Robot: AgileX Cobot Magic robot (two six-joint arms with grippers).
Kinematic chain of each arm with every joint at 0, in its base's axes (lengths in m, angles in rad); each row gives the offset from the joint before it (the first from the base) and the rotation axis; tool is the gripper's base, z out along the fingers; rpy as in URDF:
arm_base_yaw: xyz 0 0 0.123 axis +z
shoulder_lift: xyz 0 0 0 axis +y
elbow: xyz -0.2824 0 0.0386 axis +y
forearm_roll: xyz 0.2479 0 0.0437 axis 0.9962 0 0.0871
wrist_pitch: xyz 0 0 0 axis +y
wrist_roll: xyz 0.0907 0 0.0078 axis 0.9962 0 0.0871
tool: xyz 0 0 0 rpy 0 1.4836 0
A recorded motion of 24 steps. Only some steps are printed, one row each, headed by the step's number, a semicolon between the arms.
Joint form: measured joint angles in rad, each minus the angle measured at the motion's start. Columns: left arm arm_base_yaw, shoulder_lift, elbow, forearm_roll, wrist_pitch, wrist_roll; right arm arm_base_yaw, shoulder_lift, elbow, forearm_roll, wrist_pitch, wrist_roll.
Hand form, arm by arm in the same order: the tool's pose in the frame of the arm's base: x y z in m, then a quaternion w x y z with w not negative. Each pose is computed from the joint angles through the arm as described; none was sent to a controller.
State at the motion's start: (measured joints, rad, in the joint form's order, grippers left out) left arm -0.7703 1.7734 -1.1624 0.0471 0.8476 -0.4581; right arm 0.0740 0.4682 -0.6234 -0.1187 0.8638 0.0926
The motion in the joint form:
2: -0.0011 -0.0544 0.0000 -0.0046 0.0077 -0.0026; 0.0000 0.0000 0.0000 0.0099 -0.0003 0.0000
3: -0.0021 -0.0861 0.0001 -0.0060 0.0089 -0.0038; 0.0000 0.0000 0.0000 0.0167 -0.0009 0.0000
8: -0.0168 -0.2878 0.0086 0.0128 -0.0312 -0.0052; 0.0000 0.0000 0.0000 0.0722 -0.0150 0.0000
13: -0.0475 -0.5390 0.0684 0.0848 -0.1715 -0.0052; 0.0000 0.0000 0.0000 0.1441 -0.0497 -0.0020
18: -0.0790 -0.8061 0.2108 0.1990 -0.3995 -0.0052; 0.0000 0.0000 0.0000 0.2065 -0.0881 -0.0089
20: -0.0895 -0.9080 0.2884 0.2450 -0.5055 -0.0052; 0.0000 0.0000 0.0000 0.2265 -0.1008 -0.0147
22: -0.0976 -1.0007 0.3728 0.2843 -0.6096 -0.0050; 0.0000 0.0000 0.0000 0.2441 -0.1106 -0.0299
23: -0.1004 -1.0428 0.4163 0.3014 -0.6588 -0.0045; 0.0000 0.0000 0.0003 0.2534 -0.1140 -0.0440
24: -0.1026 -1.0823 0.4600 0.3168 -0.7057 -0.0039; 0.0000 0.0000 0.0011 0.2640 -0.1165 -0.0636
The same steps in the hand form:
2: 0.2426 -0.2318 0.2145 0.11033 0.16524 0.97843 -0.05652; 0.0778 -0.0018 0.3137 0.45934 -0.00427 0.88813 -0.01474
3: 0.2400 -0.2299 0.2250 0.12233 0.16418 0.97661 -0.06568; 0.0778 -0.0013 0.3137 0.45942 -0.00350 0.88814 -0.01142
8: 0.2198 -0.2149 0.2888 0.21974 0.17007 0.95229 -0.12619; 0.0783 0.0026 0.3145 0.46387 0.00272 0.88575 0.01607
13: 0.1851 -0.1865 0.3506 0.36181 0.19020 0.89123 -0.19656; 0.0797 0.0076 0.3170 0.47636 0.01051 0.87767 0.05162
18: 0.1424 -0.1472 0.3848 0.50686 0.21786 0.79367 -0.25637; 0.0812 0.0116 0.3202 0.49045 0.01618 0.86754 0.08111
20: 0.1254 -0.1321 0.3878 0.55545 0.23024 0.74955 -0.27684; 0.0817 0.0129 0.3213 0.49520 0.01671 0.86399 0.08957
22: 0.1100 -0.1190 0.3845 0.59389 0.24240 0.70825 -0.29483; 0.0820 0.0139 0.3222 0.49926 0.01291 0.86120 0.09440
23: 0.1032 -0.1134 0.3808 0.60925 0.24840 0.68970 -0.30238; 0.0821 0.0145 0.3225 0.50082 0.00828 0.86024 0.09536
24: 0.0969 -0.1083 0.3760 0.62234 0.25425 0.67264 -0.30921; 0.0822 0.0151 0.3225 0.50201 0.00149 0.85957 0.09550

